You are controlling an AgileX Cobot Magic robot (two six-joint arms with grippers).
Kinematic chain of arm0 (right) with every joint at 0, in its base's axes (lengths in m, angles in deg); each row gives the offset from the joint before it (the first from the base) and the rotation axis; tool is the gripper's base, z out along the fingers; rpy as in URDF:
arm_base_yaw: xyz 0 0 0.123 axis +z
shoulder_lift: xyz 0 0 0 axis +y
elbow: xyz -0.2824 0 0.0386 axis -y
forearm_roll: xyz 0.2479 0 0.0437 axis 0.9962 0 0.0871
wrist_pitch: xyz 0 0 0 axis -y
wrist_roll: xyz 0.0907 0 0.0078 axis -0.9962 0 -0.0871
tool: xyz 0 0 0 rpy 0 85 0
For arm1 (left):
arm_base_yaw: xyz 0 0 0.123 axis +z
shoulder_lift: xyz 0 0 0 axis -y
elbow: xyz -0.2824 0 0.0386 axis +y
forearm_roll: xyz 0.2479 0 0.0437 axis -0.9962 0 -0.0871
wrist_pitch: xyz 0 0 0 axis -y
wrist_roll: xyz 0.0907 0 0.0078 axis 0.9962 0 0.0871
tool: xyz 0 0 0 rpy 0 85 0
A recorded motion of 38 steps. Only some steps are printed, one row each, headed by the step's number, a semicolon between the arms.
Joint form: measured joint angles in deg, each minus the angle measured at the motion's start. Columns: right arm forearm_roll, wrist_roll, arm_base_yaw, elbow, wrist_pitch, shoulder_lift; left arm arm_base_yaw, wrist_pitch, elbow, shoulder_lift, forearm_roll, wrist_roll.
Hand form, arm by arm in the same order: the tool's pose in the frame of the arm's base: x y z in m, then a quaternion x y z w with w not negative. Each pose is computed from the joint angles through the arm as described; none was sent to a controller.
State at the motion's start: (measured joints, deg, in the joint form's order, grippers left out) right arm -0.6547 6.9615 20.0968 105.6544 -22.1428 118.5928; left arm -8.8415 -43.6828 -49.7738 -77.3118 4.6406 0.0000
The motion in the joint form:
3: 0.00 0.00 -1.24 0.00 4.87 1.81; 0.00 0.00 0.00 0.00 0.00 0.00
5: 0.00 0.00 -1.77 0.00 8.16 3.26; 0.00 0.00 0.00 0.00 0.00 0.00
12: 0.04 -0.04 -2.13 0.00 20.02 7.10; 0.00 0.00 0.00 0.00 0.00 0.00
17: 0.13 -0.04 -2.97 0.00 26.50 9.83; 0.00 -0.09 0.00 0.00 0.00 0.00
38: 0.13 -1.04 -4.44 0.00 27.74 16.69; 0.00 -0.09 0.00 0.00 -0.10 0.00
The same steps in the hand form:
3: 0.4809 0.1639 0.2847 -0.19418 0.83033 0.04985 0.51997; 0.2485 -0.0438 0.2479 0.05254 0.97660 -0.04916 0.20267
5: 0.4884 0.1615 0.2765 -0.18864 0.82289 0.04896 0.53373; 0.2485 -0.0438 0.2479 0.05254 0.97660 -0.04916 0.20267
12: 0.5050 0.1637 0.2590 -0.17750 0.78487 0.05381 0.59125; 0.2485 -0.0438 0.2479 0.05254 0.97660 -0.04916 0.20267
17: 0.5158 0.1590 0.2434 -0.16722 0.76682 0.05257 0.61747; 0.2484 -0.0438 0.2479 0.05258 0.97676 -0.04912 0.20190
38: 0.5305 0.1488 0.1799 -0.15633 0.79913 0.04699 0.57857; 0.2484 -0.0437 0.2479 0.05307 0.97675 -0.04840 0.20197

